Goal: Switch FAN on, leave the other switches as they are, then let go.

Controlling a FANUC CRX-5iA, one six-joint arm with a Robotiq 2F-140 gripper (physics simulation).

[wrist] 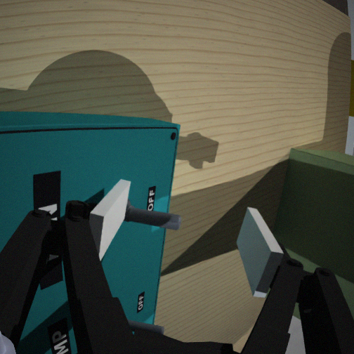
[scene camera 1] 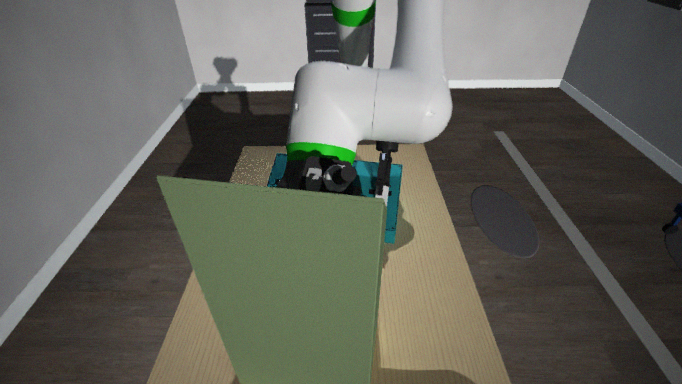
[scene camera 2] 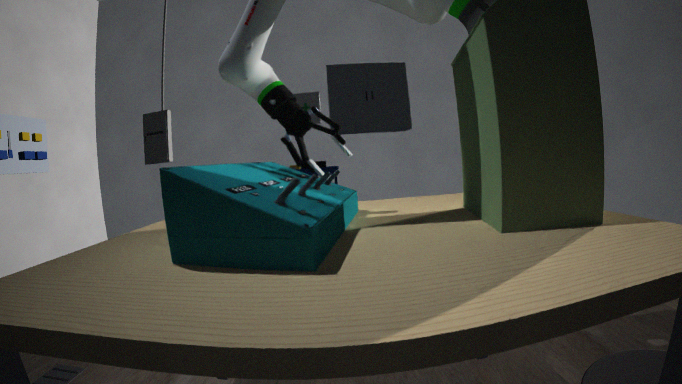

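Pixels of known places: gripper, fingertip midpoint: point(scene camera 2: 338, 167); arm's base, link origin: point(scene camera 1: 315, 198).
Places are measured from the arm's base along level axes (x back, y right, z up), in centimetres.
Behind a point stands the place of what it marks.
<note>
The teal switch console point(scene camera 1: 393, 220) @[x -32.0, y 33.3, z -42.6 cm] point(scene camera 2: 215, 225) @[x -65.1, y -4.4, z -43.3 cm] point(wrist: 100, 150) stands on the table. A grey lever point(wrist: 157, 219), nearest the console corner, points toward the console edge beside an OFF label point(wrist: 151, 199). Its base is hidden by a finger pad, as is most of the black name label point(wrist: 47, 185) in its row, so FAN cannot be read in full. A second lever point(wrist: 147, 327) shows by another OFF label point(wrist: 140, 302); a label ending in MP point(wrist: 59, 340) is lower left. My gripper point(scene camera 1: 384, 194) @[x -34.4, y 29.2, z -36.9 cm] point(scene camera 2: 331, 158) @[x -34.4, y 29.2, z -36.9 cm] point(wrist: 184, 213) is open, partly narrowed. The first lever's tip reaches between its pads, near the left pad, ungripped.
A tall green block point(scene camera 1: 300, 275) @[x 13.1, y -6.1, z -4.5 cm] point(scene camera 2: 550, 125) @[x -7.2, y -17.7, z -30.5 cm] point(wrist: 320, 200) stands on the wooden table point(scene camera 1: 430, 300) @[x -3.3, y 33.4, z -50.1 cm] point(scene camera 2: 200, 310) @[x -66.8, y -19.1, z -50.1 cm] point(wrist: 225, 65), close to the console and the right finger in the wrist view. Other levers point(scene camera 2: 289, 192) @[x -53.0, y -3.3, z -39.6 cm] rise from the console's near part. A grey cabinet point(scene camera 2: 369, 97) hangs behind.
</note>
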